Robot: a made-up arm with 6 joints.
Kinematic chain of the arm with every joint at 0, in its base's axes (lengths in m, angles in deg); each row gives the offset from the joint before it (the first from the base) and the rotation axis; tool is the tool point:
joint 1: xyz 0 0 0.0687 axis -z
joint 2: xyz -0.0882 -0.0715 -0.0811 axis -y
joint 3: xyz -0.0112 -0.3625 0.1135 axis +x
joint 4: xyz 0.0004 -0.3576 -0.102 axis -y
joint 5: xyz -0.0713 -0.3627 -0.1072 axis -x
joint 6: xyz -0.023 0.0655 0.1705 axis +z
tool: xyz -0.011 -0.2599 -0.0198
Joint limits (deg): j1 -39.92..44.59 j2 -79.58..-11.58 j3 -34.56..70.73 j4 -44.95..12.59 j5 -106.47..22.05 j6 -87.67..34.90
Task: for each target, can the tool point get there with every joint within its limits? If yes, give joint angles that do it. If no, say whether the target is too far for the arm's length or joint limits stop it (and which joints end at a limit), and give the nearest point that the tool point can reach.
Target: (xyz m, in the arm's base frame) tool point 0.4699 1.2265 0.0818
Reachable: no: joint limits stop it (at a limit: joint 1, joint 2, joint 3, joint 4, joint 5) | nearest point -0.8274 0.4364 -0.0665 | short by 1.526 m
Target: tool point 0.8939 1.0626 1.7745
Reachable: no: too far | nearest point 0.8570 -0.4677 0.5342 | short by 1.970 m
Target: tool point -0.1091 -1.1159 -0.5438
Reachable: yes | joints -22.14 -24.04 35.00 -28.71 -79.81 13.21
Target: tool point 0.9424 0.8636 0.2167
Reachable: no: joint limits stop it (at a limit: joint 1, joint 2, joint 3, joint 4, joint 6) | nearest point 0.9480 -0.3523 0.3276 | short by 1.221 m
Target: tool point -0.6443 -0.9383 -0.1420
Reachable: yes | joints -16.02 -60.76 62.08 5.23 -24.17 -38.66
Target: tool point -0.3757 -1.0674 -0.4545
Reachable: yes | joints -3.61 -28.70 47.14 -20.60 3.25 -1.86
